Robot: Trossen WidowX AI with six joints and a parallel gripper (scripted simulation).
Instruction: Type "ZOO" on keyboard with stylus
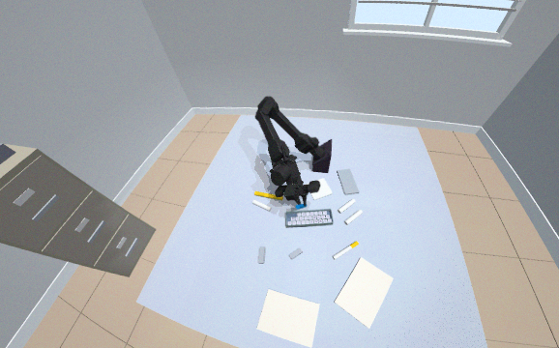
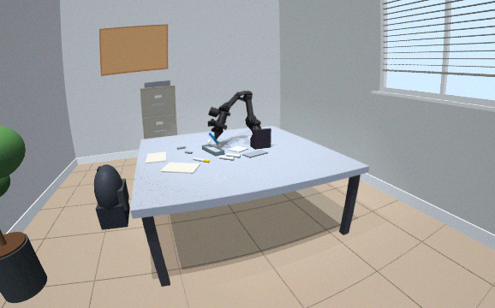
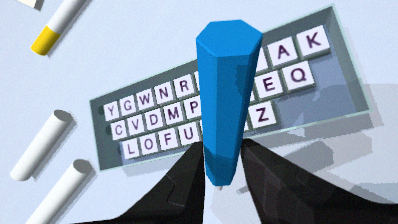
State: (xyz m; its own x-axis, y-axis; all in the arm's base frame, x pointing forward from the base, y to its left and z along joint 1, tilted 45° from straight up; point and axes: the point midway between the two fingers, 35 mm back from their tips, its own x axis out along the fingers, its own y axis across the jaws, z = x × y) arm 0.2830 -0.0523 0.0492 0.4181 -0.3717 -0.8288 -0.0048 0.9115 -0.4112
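The blue stylus is 1 cm behind my gripper tip and 1 cm below it. Round my gripper tip: yellow marker (14 cm ahead, 20 cm to the left, 6 cm below); then yellow pen (7 cm behind, 18 cm to the right, 6 cm below); then white note (14 cm behind, 7 cm to the left, 7 cm below).
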